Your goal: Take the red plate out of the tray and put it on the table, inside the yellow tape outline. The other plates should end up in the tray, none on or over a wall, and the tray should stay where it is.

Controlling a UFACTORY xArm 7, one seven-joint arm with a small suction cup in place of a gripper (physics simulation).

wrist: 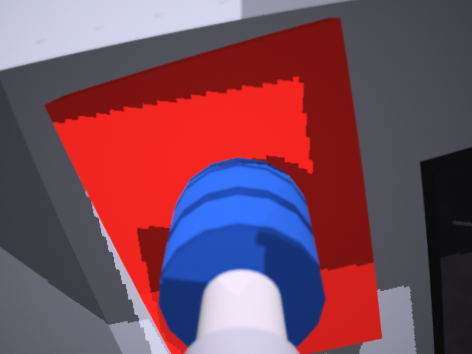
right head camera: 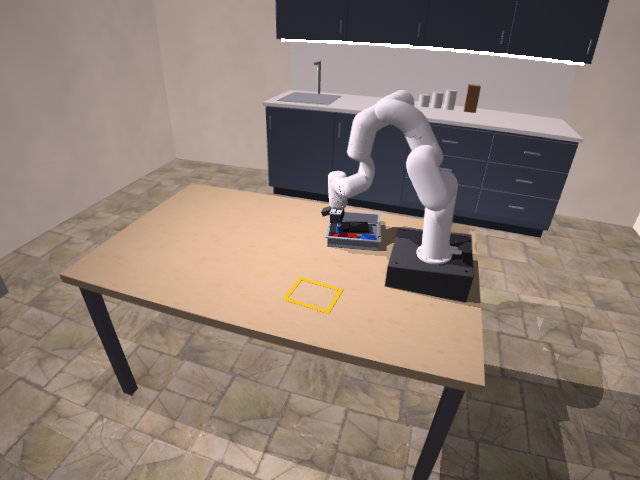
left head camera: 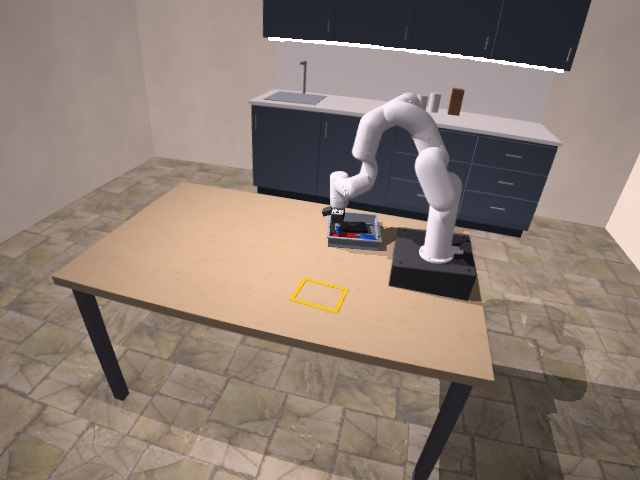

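Pixels of known places: hand, tool point: (wrist: 241, 221) (right head camera: 339, 232) (left head camera: 339, 232); arm's base, link origin: (right head camera: 434, 254) (left head camera: 436, 254).
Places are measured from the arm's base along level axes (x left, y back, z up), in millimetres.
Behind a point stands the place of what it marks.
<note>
The red plate (left head camera: 350, 235) @(x -197, y -335, z -89 mm) (right head camera: 352, 235) @(x -199, y -329, z -89 mm) (wrist: 180, 130) @(x -160, y -398, z -89 mm) lies in the front left part of the grey tray (left head camera: 354, 245) @(x -116, y -309, z -86 mm) (right head camera: 353, 244) @(x -116, y -311, z -81 mm) (wrist: 120, 25) @(x -160, y -425, z -53 mm). My blue suction cup (left head camera: 338, 229) (right head camera: 339, 229) (wrist: 240, 167) is inside the tray, over the red plate, touching it or very close above it. The exact contact is hidden, and the plate shows no sign of being lifted. A blue plate (left head camera: 368, 237) @(x -205, y -257, z -90 mm) (right head camera: 368, 237) @(x -203, y -260, z -90 mm) lies to its right in the head views. A black plate (left head camera: 357, 227) @(x -280, y -312, z -91 mm) (right head camera: 357, 227) @(x -277, y -320, z -91 mm) (wrist: 457, 200) @(x -239, y -372, z -91 mm) lies behind. The yellow tape outline (left head camera: 314, 305) @(x 271, y -400, z -102 mm) (right head camera: 306, 305) @(x 272, y -402, z -102 mm) is on the table in front.
The tray walls stand around the cup and plates. The black base (left head camera: 431, 281) @(x 108, y -14, z -48 mm) (right head camera: 429, 281) @(x 109, y -9, z -43 mm) of my arm is to the right of the tray on the wooden table (left head camera: 206, 248) @(x 45, y -890, z -103 mm) (right head camera: 206, 248) @(x 48, y -893, z -103 mm). A kitchen counter (left head camera: 289, 139) (right head camera: 302, 139) stands behind the table.
</note>
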